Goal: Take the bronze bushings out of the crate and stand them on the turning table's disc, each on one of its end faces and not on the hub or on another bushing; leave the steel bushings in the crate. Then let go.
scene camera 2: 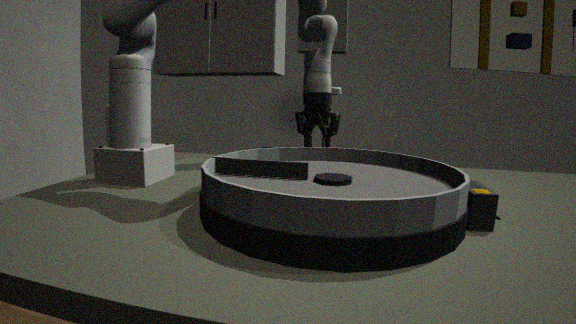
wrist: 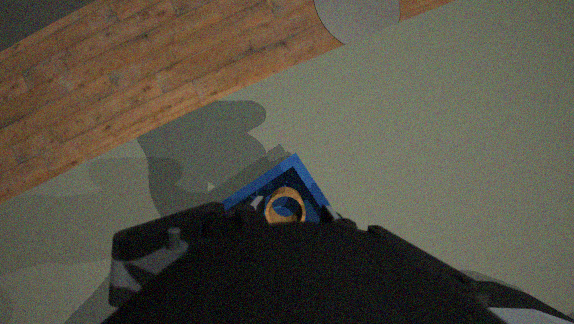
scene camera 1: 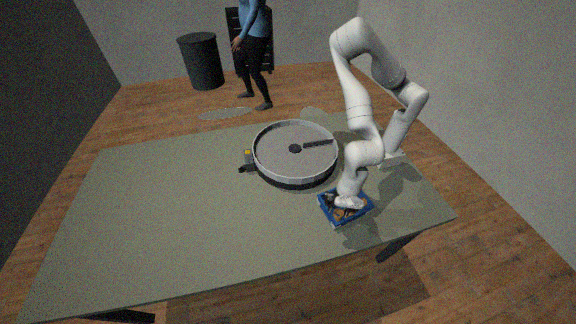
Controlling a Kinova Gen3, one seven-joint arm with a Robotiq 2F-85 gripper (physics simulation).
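Note:
A blue crate stands on the table right of the turning table, near its front. Bronze bushings lie in it. In the wrist view one bronze bushing stands on end in the crate's corner, just ahead of the fingers. The steel bushings are mostly hidden by the arm. My gripper points straight down into the crate, its fingers apart. Their tips are hidden behind the disc's rim in scene camera 2. The grey disc has a dark hub and nothing stands on it.
A dark bar lies on the disc beside the hub. A motor box sits against the turning table. The arm's base stands behind the crate. A person, a barrel and a drawer cabinet are far off.

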